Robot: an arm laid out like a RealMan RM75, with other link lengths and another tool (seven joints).
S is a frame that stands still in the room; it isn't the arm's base.
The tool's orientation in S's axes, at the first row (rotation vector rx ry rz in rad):
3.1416, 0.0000, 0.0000
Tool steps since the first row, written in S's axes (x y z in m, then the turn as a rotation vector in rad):
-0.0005, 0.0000, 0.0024, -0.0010, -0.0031, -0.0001
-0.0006, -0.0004, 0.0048, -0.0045, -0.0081, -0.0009
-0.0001, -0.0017, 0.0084, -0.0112, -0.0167, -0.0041
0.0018, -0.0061, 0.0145, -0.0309, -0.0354, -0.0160
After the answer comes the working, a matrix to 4 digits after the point.
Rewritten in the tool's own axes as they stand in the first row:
-0.0005, 0.0000, -0.0024, -0.0010, 0.0031, 0.0001
-0.0006, 0.0004, -0.0048, -0.0045, 0.0081, 0.0009
-0.0001, 0.0017, -0.0084, -0.0112, 0.0167, 0.0041
0.0018, 0.0061, -0.0145, -0.0309, 0.0354, 0.0160

The tool's axes in the first row as the columns of a matrix, in S's axes (rounded; the answer above uses it unrounded):
1.0000, 0.0000, 0.0000
0.0000, -1.0000, 0.0000
0.0000, 0.0000, -1.0000

